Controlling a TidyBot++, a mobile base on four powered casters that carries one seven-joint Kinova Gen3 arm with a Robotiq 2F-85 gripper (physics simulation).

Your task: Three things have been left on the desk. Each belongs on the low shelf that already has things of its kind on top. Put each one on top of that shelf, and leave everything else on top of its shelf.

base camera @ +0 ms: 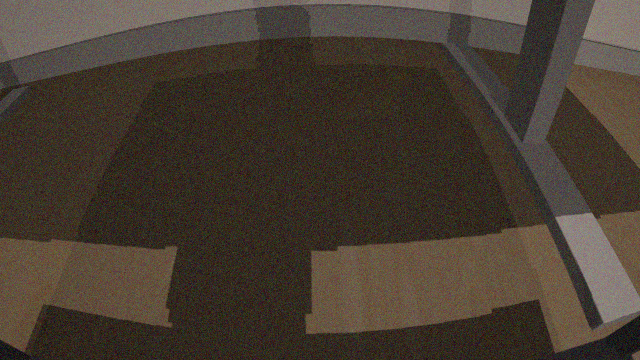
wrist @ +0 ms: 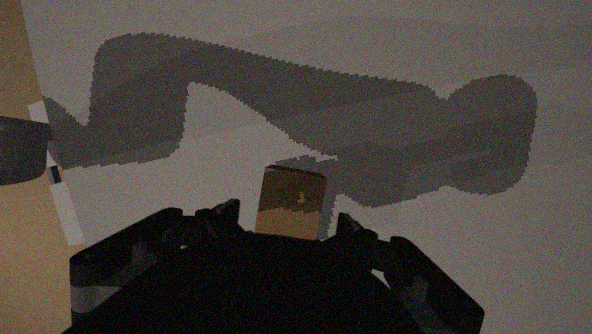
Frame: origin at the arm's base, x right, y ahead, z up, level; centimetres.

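Seen in the pictures: gripper, fingertip midpoint: [wrist: 288,217].
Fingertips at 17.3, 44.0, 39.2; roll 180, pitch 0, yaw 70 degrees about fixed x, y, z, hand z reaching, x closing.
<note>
A point is followed by its place in that frame, as x, y, z.
An orange-brown block [wrist: 291,202] {16.6, 44.4, 37.3} rests on the pale desk top [wrist: 225,135] {8.0, 38.0, 32.3} in the wrist view, partly in the arm's shadow. Its near end is hidden behind the dark gripper body. My gripper [wrist: 288,217] {17.3, 44.0, 39.2} is open, with one fingertip to the left of the block and one to the right, both apart from it in the picture. How high the fingertips are above the desk I cannot tell. The low shelves and the other things on the desk cannot be made out in these views.
In the base camera view, a grey desk leg [base camera: 550,75] {34.4, 49.2, -24.2} rises from a floor bar [base camera: 565,175] on the right. A wall [base camera: 375,22] {15.9, 93.9, -35.3} runs across the back. In the wrist view, wooden floor [wrist: 30,280] {50.1, -133.2, -39.7} and part of a dark object [wrist: 22,152] show at the left.
</note>
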